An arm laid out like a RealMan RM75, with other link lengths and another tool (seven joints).
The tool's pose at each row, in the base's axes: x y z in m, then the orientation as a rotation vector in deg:
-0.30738, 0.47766, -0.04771, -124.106, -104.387, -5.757
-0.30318, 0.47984, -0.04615, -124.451, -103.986, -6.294
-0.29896, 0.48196, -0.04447, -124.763, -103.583, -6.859
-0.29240, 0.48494, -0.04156, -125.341, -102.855, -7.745
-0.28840, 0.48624, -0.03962, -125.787, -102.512, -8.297
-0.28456, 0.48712, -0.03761, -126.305, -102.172, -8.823
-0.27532, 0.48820, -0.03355, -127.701, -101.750, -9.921
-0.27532, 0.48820, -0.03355, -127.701, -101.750, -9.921
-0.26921, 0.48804, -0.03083, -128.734, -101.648, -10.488
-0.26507, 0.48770, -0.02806, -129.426, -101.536, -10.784
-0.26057, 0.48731, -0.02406, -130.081, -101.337, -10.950
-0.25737, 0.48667, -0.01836, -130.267, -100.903, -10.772
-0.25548, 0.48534, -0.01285, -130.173, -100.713, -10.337
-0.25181, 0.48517, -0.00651, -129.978, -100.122, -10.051
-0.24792, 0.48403, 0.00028, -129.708, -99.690, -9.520
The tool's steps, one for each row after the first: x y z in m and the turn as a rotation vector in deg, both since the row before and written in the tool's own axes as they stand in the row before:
0.00325, 0.00347, -0.00148, -0.303, 0.302, 0.306
0.00326, 0.00347, -0.00158, -0.297, 0.331, 0.290
0.00489, 0.00537, -0.00277, -0.488, 0.518, 0.544
0.00258, 0.00332, -0.00194, -0.407, 0.228, 0.311
0.00220, 0.00323, -0.00208, -0.444, 0.177, 0.340
0.00417, 0.00809, -0.00450, -1.250, 0.078, 0.668
0.00000, 0.00000, 0.00000, 0.000, 0.000, 0.000
0.00202, 0.00555, -0.00314, -0.896, -0.167, 0.395
0.00141, 0.00371, -0.00303, -0.544, -0.137, 0.296
0.00179, 0.00394, -0.00421, -0.426, -0.148, 0.342
0.00168, 0.00255, -0.00581, 0.132, 0.007, 0.335
0.00067, 0.00145, -0.00576, 0.338, -0.092, 0.115
0.00242, 0.00275, -0.00635, 0.494, 0.203, 0.294
0.00173, 0.00306, -0.00708, 0.593, 0.044, 0.200

